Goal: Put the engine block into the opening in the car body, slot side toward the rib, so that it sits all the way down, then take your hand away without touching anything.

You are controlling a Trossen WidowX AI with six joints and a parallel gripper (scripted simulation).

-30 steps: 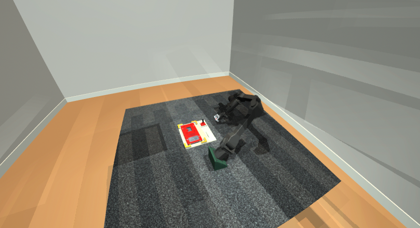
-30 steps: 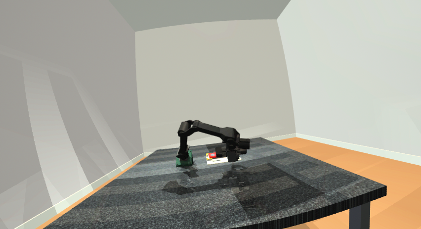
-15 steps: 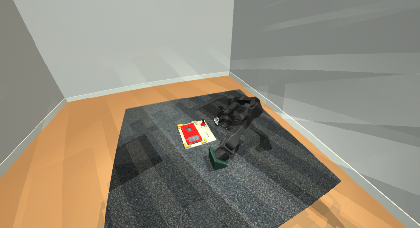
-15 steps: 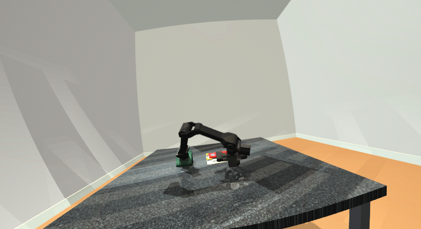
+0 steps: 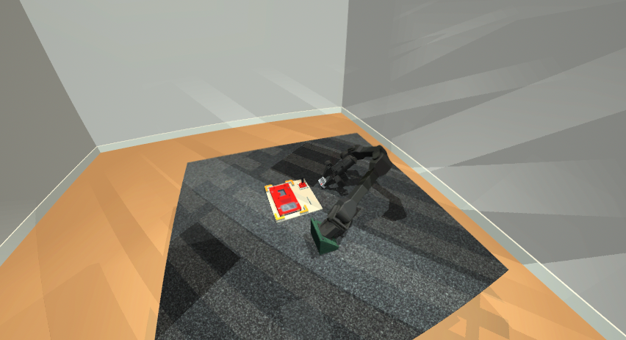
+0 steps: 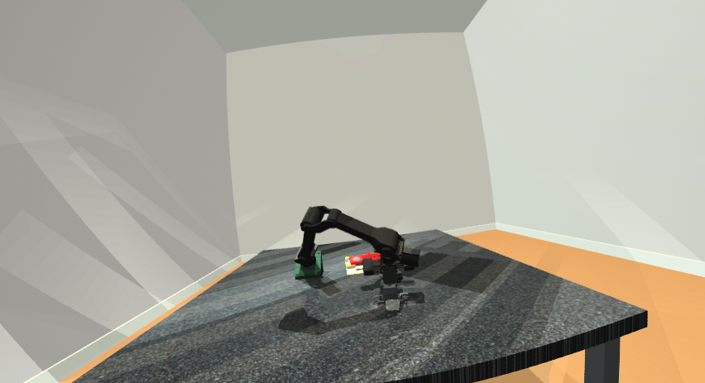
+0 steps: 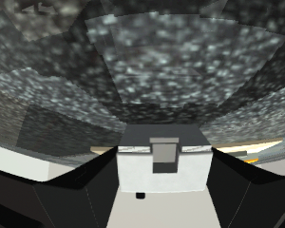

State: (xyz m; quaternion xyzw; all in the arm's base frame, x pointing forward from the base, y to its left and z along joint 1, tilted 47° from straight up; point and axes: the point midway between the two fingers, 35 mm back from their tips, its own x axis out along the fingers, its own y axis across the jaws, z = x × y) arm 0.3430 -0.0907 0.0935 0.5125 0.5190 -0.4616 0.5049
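The grey engine block lies 1 cm to the right of my gripper tip.
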